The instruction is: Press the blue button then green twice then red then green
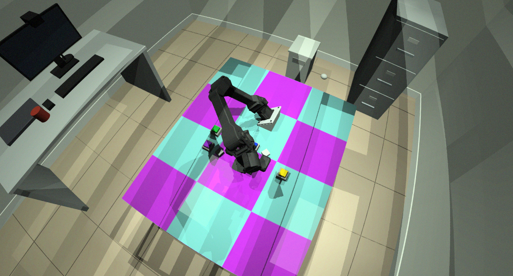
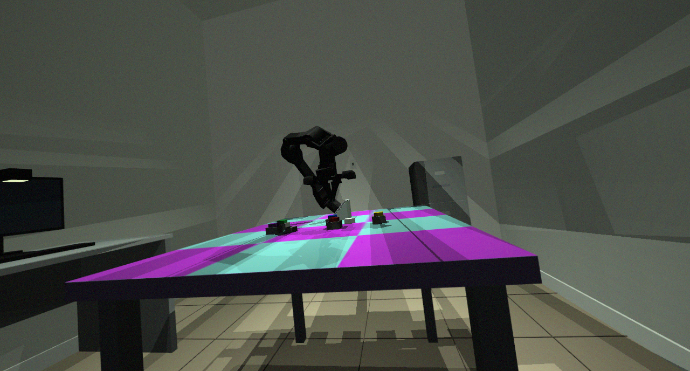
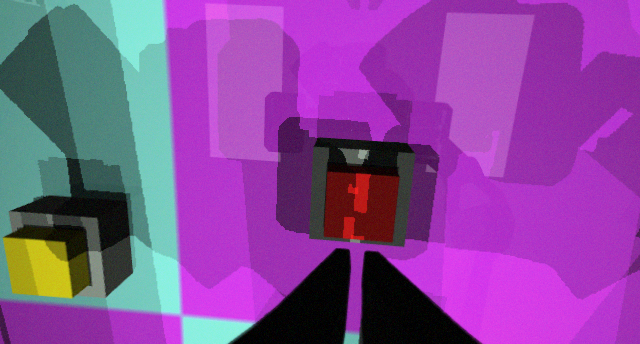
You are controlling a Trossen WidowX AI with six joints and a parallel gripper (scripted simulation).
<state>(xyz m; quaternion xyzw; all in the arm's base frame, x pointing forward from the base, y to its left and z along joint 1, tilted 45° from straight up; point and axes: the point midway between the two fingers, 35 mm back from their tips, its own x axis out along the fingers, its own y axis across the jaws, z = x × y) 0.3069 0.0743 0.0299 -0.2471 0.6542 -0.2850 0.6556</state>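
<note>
The red button lies 70 mm below my gripper tip and 10 mm behind it. From my gripper tip the other things lie so: white block: 110 mm behind, 90 mm below, 40 mm to the left; then blue button: 120 mm behind, 70 mm below, 30 mm to the right; then yellow button: 160 mm to the left, 70 mm below, 40 mm behind.
</note>
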